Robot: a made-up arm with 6 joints.
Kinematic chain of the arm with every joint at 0, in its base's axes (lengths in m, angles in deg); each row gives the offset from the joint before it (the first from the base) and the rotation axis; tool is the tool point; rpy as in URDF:
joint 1: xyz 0 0 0.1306 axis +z
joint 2: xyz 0 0 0 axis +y
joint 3: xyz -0.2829 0 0.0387 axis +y
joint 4: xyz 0.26 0 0.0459 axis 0.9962 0 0.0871
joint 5: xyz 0 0 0 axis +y
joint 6: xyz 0.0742 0 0.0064 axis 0.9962 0 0.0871
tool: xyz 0 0 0 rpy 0 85 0
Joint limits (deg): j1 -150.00..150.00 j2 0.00..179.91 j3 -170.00..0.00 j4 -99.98..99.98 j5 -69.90..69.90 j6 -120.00..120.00
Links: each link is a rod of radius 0.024 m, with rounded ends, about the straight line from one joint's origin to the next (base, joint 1, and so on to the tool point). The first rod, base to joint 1, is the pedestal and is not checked.
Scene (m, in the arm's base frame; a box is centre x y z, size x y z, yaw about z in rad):
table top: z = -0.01
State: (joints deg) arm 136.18 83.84 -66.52 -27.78 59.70 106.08
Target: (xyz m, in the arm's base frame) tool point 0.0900 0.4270 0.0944
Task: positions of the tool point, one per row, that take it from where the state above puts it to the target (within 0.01 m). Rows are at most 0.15 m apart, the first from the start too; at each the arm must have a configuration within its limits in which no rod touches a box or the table.
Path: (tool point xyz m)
1: -0.1590 0.3046 0.2771
2: -0.0965 0.3720 0.2249
3: -0.0100 0.4157 0.1634
4: 0.0900 0.4270 0.0944

